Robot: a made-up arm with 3 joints.
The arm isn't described. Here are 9 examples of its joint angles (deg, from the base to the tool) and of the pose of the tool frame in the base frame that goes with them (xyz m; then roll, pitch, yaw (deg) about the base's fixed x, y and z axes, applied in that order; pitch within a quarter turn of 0, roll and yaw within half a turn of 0).
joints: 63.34 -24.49 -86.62
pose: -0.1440 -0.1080 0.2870 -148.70 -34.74 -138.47
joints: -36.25 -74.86 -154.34
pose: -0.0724 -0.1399 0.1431 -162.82 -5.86 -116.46
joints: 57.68 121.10 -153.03
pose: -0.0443 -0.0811 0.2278 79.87 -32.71 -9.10
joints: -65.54 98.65 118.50
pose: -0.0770 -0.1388 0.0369 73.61 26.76 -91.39
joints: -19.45 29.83 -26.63
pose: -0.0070 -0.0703 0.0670 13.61 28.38 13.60
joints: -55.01 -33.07 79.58
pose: -0.0685 -0.1350 0.0346 -101.58 50.84 -71.43
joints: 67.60 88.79 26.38
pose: -0.0621 -0.1315 0.1870 -65.22 17.22 -16.48
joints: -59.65 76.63 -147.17
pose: -0.0541 -0.0769 0.0194 68.84 48.36 -21.20
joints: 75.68 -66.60 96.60
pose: -0.1002 -0.1485 0.2436 34.36 -29.47 -61.12
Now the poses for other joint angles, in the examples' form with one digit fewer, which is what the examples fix.
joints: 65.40 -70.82 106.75
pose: -0.084 -0.149 0.229 20.5 -18.4 -56.0
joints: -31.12 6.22 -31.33
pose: 0.003 -0.072 0.063 21.7 16.2 4.5
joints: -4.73 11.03 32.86
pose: -0.002 -0.107 0.097 -34.9 31.8 -9.4
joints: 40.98 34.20 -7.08
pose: -0.007 -0.085 0.197 -11.0 -15.2 8.6
